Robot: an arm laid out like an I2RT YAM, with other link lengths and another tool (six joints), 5 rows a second.
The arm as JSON. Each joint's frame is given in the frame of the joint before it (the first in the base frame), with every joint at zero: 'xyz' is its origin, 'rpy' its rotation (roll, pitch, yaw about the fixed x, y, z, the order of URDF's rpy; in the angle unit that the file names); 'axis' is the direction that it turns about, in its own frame. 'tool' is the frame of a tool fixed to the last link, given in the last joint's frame.
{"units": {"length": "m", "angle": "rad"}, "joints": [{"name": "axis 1", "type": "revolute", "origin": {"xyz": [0.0, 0.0, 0.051], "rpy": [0.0, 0.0, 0.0]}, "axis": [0.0, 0.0, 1.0]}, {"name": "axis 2", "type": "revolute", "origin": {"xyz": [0.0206, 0.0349, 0.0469], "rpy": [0.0, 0.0, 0.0]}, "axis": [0.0, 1.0, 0.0]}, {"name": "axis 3", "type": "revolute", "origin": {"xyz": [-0.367, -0.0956, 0.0], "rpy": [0.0, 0.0, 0.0]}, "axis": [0.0, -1.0, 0.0]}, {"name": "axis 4", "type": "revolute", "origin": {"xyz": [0.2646, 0.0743, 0.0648], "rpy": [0.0, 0.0, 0.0]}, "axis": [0.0, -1.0, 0.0]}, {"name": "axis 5", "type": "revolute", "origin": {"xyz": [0.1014, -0.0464, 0.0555], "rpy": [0.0, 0.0, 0.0]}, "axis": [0.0, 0.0, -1.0]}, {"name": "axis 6", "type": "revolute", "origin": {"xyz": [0.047, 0.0, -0.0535], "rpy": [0.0, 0.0, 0.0]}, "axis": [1.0, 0.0, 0.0]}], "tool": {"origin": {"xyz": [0.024, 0.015, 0.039], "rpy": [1.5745, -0.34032, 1.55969]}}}
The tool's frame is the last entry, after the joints.
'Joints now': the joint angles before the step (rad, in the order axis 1, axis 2, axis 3, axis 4, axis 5, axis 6). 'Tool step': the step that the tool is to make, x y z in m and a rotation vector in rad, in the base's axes. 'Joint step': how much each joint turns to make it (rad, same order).
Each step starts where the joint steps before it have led.
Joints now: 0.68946 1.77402 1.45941 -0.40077 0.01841 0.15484
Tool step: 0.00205 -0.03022 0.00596 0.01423 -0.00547 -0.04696
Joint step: -0.04902 -0.04676 -0.04397 0.01023 -0.00666 0.00460
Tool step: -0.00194 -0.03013 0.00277 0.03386 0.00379 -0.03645
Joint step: -0.04998 -0.05149 -0.06100 0.02601 -0.02948 0.01428
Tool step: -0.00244 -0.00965 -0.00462 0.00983 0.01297 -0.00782
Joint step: -0.01545 -0.01673 -0.03334 0.01137 -0.01564 0.00700
